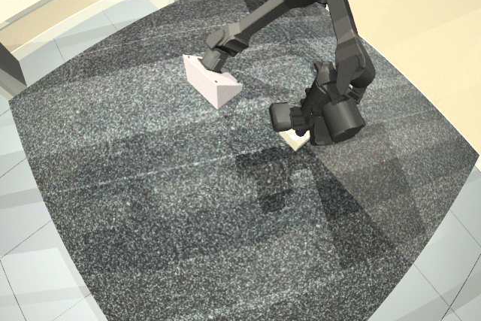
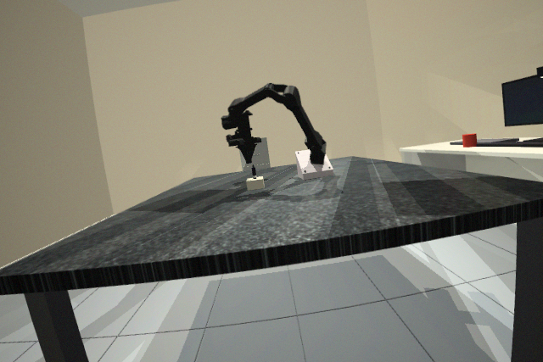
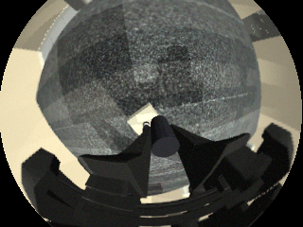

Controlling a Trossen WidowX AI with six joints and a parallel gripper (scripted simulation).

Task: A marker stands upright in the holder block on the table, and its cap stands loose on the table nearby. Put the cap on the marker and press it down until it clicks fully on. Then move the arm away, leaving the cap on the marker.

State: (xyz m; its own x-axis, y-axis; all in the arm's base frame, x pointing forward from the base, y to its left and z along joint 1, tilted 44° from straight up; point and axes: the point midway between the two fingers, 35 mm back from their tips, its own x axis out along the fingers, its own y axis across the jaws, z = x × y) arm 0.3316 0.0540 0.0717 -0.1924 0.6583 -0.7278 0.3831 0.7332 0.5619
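My gripper tip is 110 mm above the holder block, 40 mm to the right of it and 30 mm past it. Round my gripper tip: dark cap (10 mm above).
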